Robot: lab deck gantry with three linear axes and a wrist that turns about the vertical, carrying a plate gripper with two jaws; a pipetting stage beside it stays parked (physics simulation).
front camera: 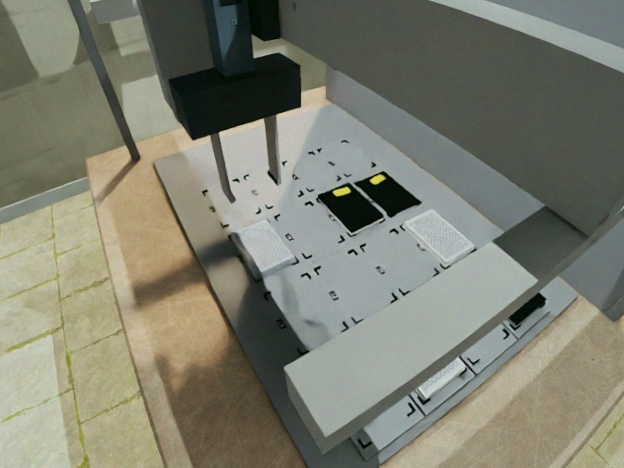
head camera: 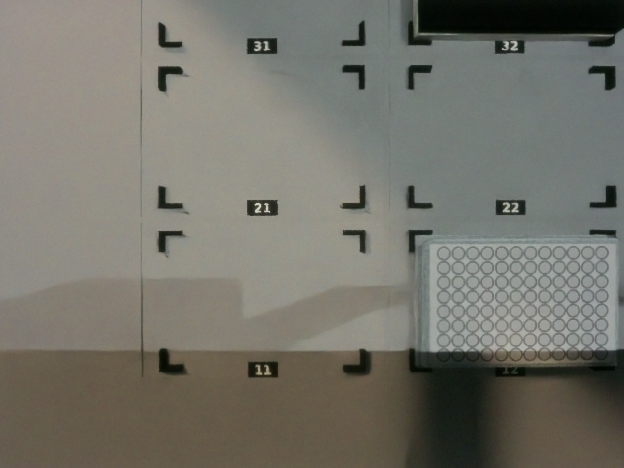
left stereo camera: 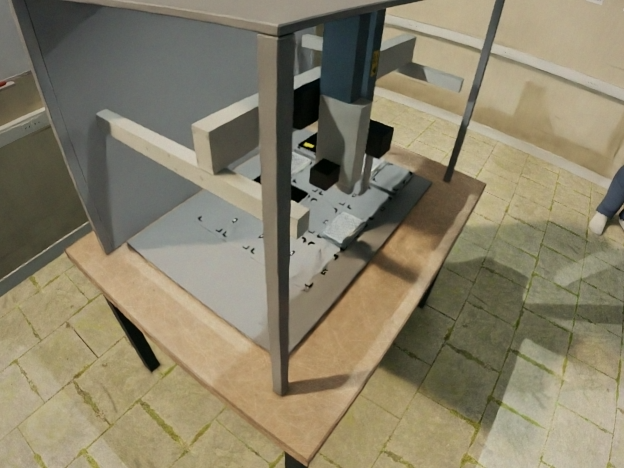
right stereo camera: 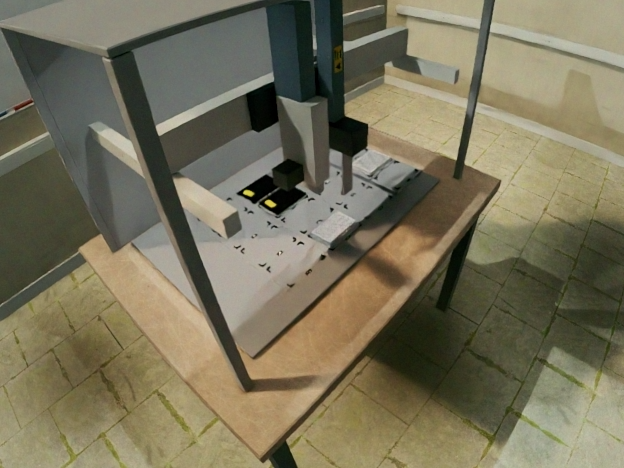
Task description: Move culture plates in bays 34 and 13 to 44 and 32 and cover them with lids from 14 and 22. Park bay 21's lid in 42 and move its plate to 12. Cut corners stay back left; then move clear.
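Where they show: gripper, between the fingertips: [front camera: 252, 187] [right stereo camera: 334, 186]; robot's base, origin of its link: [front camera: 203, 192] [head camera: 166, 364] [left stereo camera: 309, 286] [right stereo camera: 290, 286].
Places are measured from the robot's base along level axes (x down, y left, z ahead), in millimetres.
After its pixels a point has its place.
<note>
My gripper [front camera: 253, 191] @(x -160, y 43, z 228 mm) is open, its two jaws apart and empty, high over the left part of the deck. A clear-topped plate [front camera: 266, 246] @(x -15, y 49, z 237 mm) [head camera: 523, 302] @(x -14, y 44, z 228 mm) [left stereo camera: 342, 228] @(x -14, y 42, z 221 mm) [right stereo camera: 334, 228] @(x -14, y 40, z 222 mm) sits in bay 12; its back-left corner looks cut. A black lid with a yellow label [front camera: 351, 211] @(x -16, y 247, z 246 mm) [right stereo camera: 282, 202] @(x -17, y 239, z 211 mm) covers the plate in bay 32. Another black lid [front camera: 390, 195] @(x -8, y 360, z 244 mm) [right stereo camera: 256, 188] @(x -8, y 370, z 216 mm) lies in bay 42, beside it. On the raised strip, a black lid [front camera: 527, 308] @(x -31, y 359, z 610 mm) [left stereo camera: 308, 144] @(x -31, y 376, z 513 mm) shows in the back bay, apparently 44, partly hidden. Bays 21 and 22 are empty in the head view.
A white plate [front camera: 439, 235] @(x -14, y 362, z 396 mm) stands in bay 43. Another white plate [front camera: 441, 377] @(x -29, y 148, z 609 mm) [left stereo camera: 391, 176] [right stereo camera: 371, 162] @(x -29, y 142, z 546 mm) sits on the raised strip. A pale beam [front camera: 413, 337] @(x -400, y -35, z 623 mm) crosses the front view and hides bays under it. The pipetting stage [right stereo camera: 303, 136] hangs beside my gripper.
</note>
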